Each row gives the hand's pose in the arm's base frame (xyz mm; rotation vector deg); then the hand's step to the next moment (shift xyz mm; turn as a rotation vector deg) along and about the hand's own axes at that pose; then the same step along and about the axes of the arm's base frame.
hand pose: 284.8 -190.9 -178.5 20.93 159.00 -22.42
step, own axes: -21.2 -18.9 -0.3 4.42 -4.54 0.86
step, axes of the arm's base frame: 13.9 -21.8 11.7 -5.15 -3.58 -1.26
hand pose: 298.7 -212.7 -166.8 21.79 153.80 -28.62
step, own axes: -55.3 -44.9 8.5 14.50 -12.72 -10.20
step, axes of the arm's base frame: 37.2 -54.3 28.5 -20.30 -4.69 6.48
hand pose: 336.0 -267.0 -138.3 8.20 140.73 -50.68
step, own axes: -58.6 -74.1 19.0 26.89 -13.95 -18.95
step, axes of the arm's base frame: 38.9 -65.3 59.2 -35.10 -1.14 6.58
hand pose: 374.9 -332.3 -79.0 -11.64 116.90 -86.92
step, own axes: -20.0 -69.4 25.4 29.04 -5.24 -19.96
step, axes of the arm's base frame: 15.0 -35.7 66.1 -35.53 1.70 -1.98
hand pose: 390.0 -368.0 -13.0 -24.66 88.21 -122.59
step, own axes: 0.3 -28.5 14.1 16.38 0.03 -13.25
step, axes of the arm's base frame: 1.5 -4.0 31.5 -20.49 1.77 -4.58
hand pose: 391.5 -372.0 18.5 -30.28 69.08 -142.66
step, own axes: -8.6 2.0 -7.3 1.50 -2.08 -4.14
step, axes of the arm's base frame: 4.5 7.5 -7.4 -3.48 3.37 -0.44
